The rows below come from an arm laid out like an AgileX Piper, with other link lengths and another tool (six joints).
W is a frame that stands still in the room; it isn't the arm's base.
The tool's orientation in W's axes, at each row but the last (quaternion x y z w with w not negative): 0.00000 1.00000 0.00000 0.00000; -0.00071 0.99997 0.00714 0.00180; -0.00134 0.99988 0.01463 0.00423; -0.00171 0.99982 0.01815 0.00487
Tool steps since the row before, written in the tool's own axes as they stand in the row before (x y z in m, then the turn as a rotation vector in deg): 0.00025 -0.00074 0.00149 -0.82 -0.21 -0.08; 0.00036 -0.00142 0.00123 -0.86 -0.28 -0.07; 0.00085 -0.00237 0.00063 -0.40 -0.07 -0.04; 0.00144 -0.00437 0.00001 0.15 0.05 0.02
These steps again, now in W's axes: -0.00025 -0.00074 -0.00149 0.82 -0.21 0.08; -0.00035 -0.00140 -0.00125 0.86 -0.28 0.07; -0.00084 -0.00235 -0.00071 0.40 -0.07 0.04; -0.00142 -0.00437 -0.00018 -0.15 0.05 -0.02
